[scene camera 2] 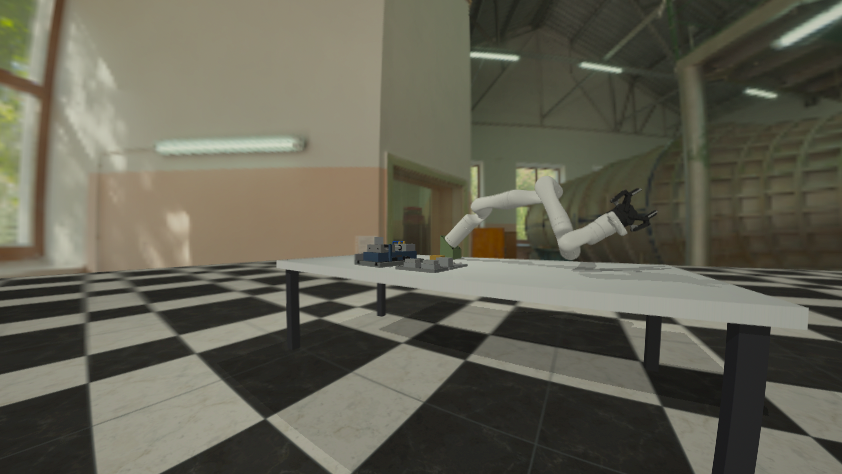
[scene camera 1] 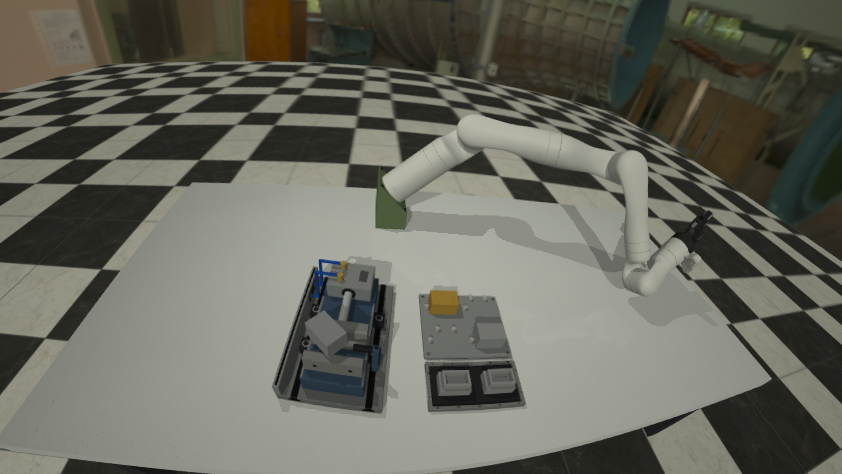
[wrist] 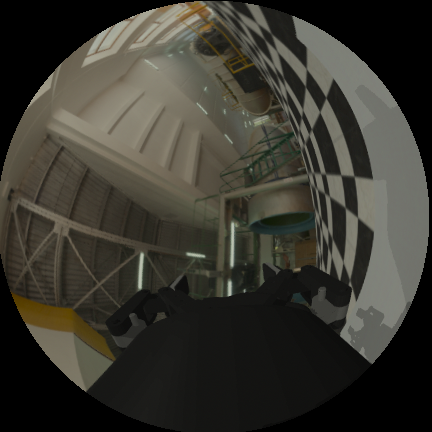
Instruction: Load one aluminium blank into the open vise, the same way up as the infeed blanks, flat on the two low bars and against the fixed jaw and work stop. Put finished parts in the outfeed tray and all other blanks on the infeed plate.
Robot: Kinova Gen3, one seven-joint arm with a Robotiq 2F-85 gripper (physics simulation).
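Pixels of known places: gripper, fingertip midpoint: [scene camera 2: 648,200] [scene camera 1: 706,222] [wrist: 224,278]; arm's base at its link origin: [scene camera 2: 450,242] [scene camera 1: 392,189].
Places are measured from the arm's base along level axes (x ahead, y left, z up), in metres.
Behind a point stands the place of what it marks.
Observation:
The vise [scene camera 1: 332,381] @(x 0.566, y -0.100, z -0.041 m) [scene camera 2: 380,257] @(x 0.562, y -0.046, z -0.061 m) stands left of the plates in the scene camera 1 view. A grey block [scene camera 1: 327,333] @(x 0.517, y -0.108, z 0.031 m) lies tilted and turned on top at its jaws, not flat; the low bars beneath are hidden. The infeed plate [scene camera 1: 447,349] @(x 0.462, y 0.120, z -0.093 m) bears a plain grey block [scene camera 1: 490,333] @(x 0.446, y 0.207, z -0.057 m) at its front right and an orange block [scene camera 1: 443,302] @(x 0.364, y 0.116, z -0.057 m) at its back left. The outfeed tray [scene camera 1: 474,405] @(x 0.590, y 0.155, z -0.088 m) holds two grey parts [scene camera 1: 454,382] @(x 0.547, y 0.119, z -0.074 m) [scene camera 1: 498,380] @(x 0.547, y 0.208, z -0.074 m) with pockets in their tops. My gripper [scene camera 1: 705,216] @(x 0.240, y 0.932, z 0.163 m) [scene camera 2: 646,201] @(x 0.240, y 0.932, z 0.163 m) [wrist: 224,278] @(x 0.240, y 0.932, z 0.163 m) is open and empty, raised far right of them all, pointing up and outward.
The work stop's blue post [scene camera 1: 375,358] @(x 0.523, y -0.029, z -0.029 m) stands at the vise's right side. Blue pipes [scene camera 1: 318,276] with yellow fittings rise at its back left. Small pegs stand on the infeed plate. The green arm base [scene camera 1: 390,211] @(x 0.058, y -0.001, z -0.039 m) is at the back of the white table [scene camera 1: 206,264] @(x 0.263, y -0.474, z -0.101 m).

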